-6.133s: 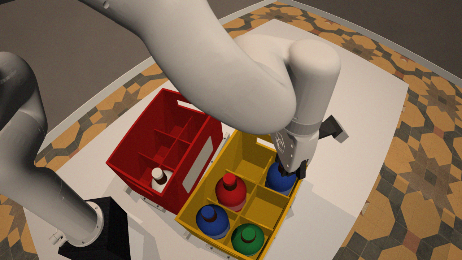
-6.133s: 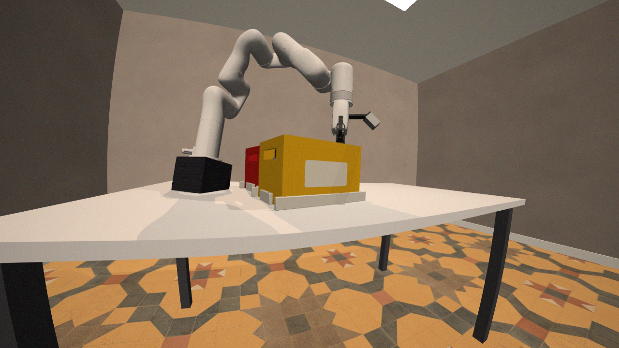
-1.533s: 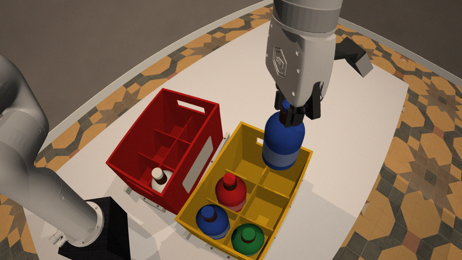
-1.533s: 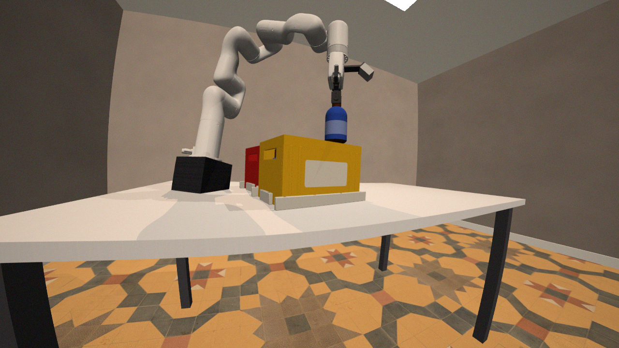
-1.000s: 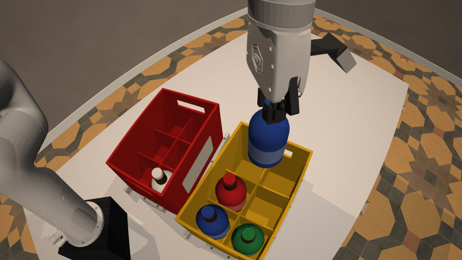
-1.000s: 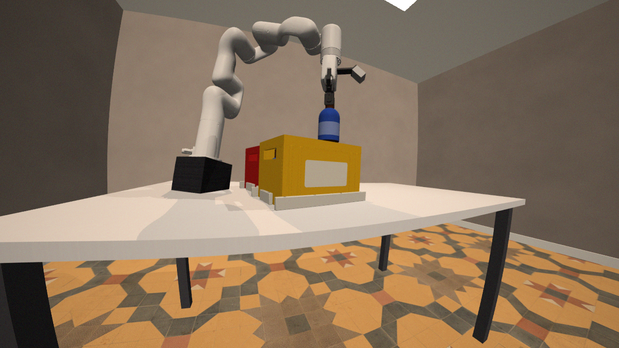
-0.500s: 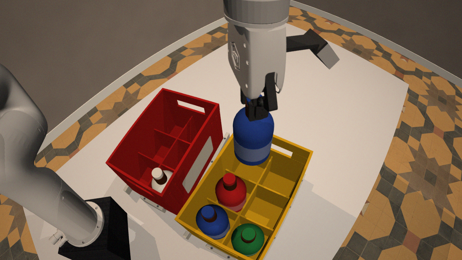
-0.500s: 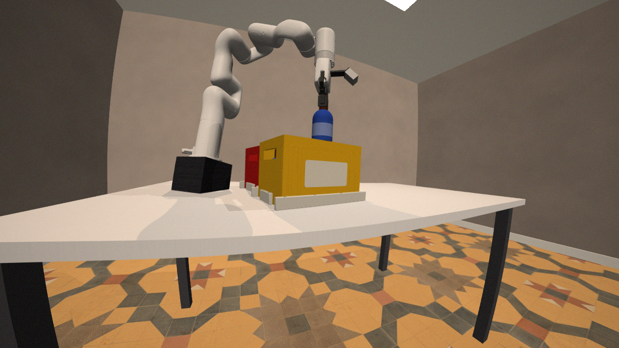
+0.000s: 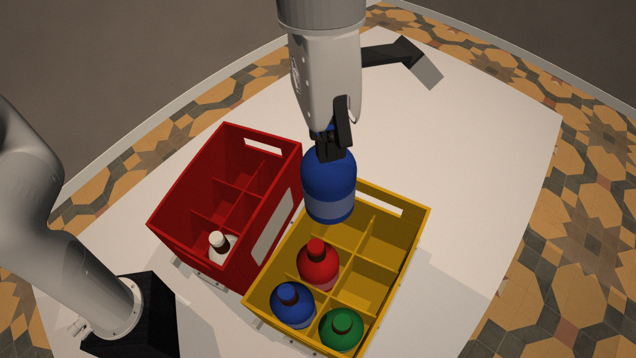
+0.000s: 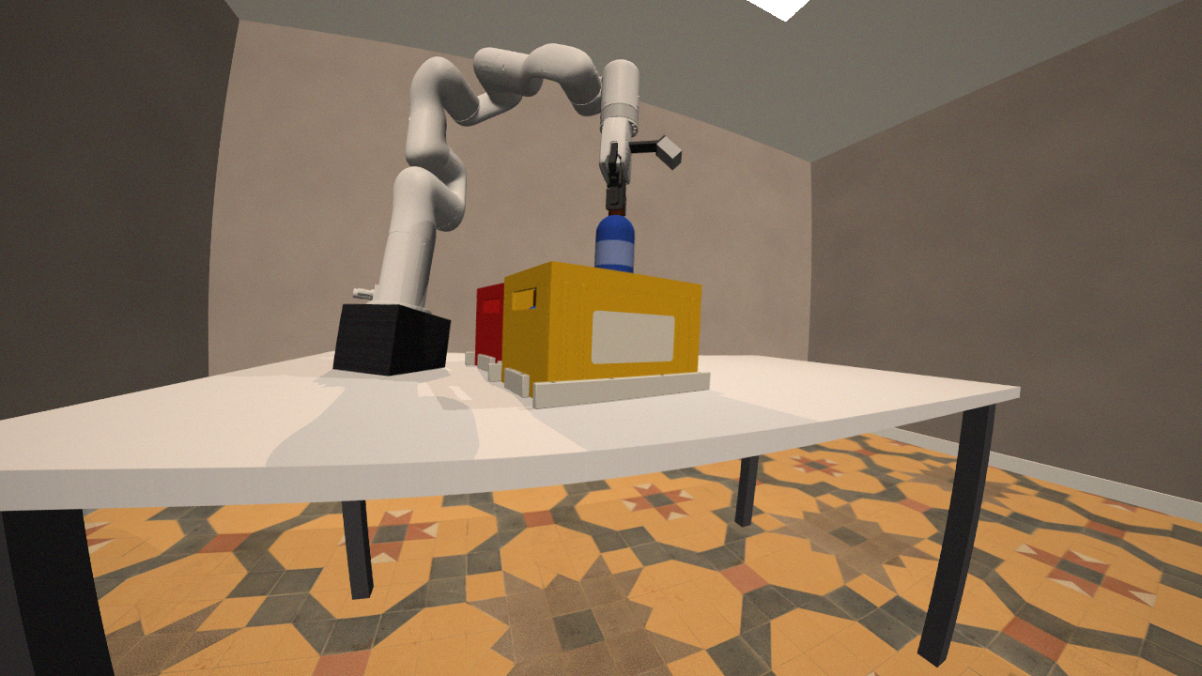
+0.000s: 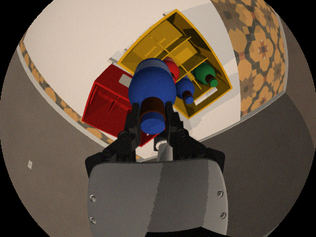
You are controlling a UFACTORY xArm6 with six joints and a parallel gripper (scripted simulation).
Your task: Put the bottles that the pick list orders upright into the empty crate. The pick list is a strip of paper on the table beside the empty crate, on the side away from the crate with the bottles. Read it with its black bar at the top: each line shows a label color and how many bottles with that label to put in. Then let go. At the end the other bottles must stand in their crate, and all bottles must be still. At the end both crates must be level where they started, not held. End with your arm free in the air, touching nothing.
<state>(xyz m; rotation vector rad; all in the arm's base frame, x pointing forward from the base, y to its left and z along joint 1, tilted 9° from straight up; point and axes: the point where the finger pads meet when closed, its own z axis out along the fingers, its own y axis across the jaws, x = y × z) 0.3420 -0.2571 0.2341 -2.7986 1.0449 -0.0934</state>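
The red crate lies 25 cm below my hand, 19 cm to the left of it and 6 cm behind it. From my hand the other things lie so: yellow crate 25 cm below, 6 cm to the right, 6 cm behind; green bottle 25 cm below, 14 cm behind, 11 cm to the right; red bottle 25 cm below, 6 cm behind, 1 cm to the right.
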